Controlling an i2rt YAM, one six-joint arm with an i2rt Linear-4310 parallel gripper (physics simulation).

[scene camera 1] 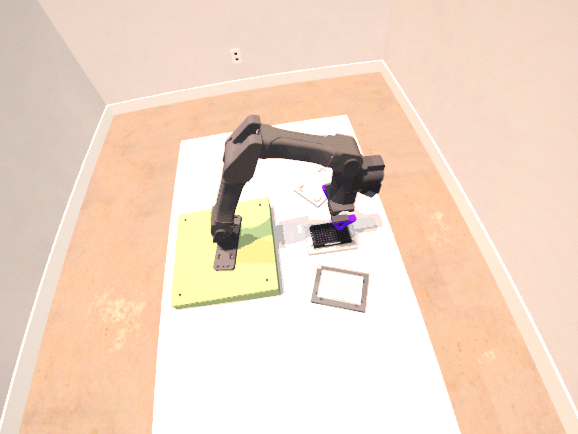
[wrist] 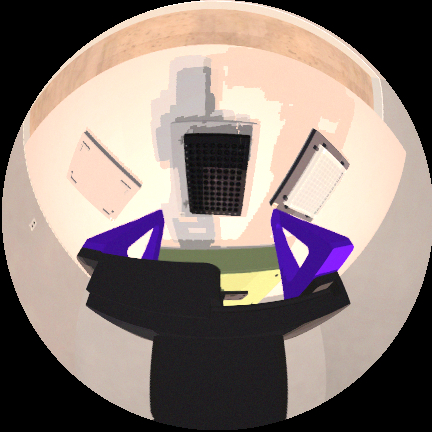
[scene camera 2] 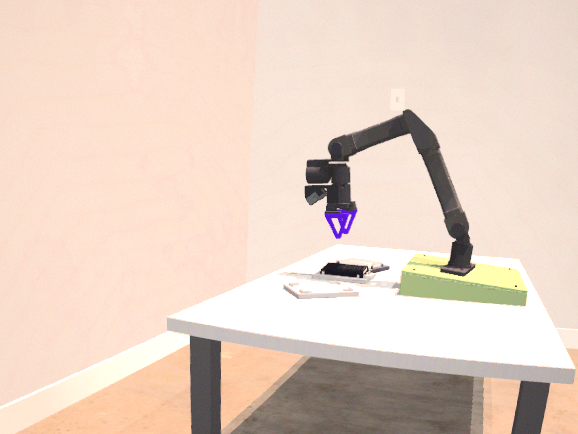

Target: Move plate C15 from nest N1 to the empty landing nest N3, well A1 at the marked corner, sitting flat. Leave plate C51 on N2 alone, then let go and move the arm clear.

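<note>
A black well plate sits, looking flat, in the light nest between the other two. My gripper is open and empty, well above it, with its purple fingers apart. A white plate sits in the dark grey nest. An empty light nest lies angled on the other side. Plate and nest labels, well A1 and the corner mark are too small to read.
The arm stands on a yellow-green block on the white table. The three nests lie beyond the block, toward the table's long edge. The arm partly covers the empty nest in scene camera 1. Walls stand beyond the table.
</note>
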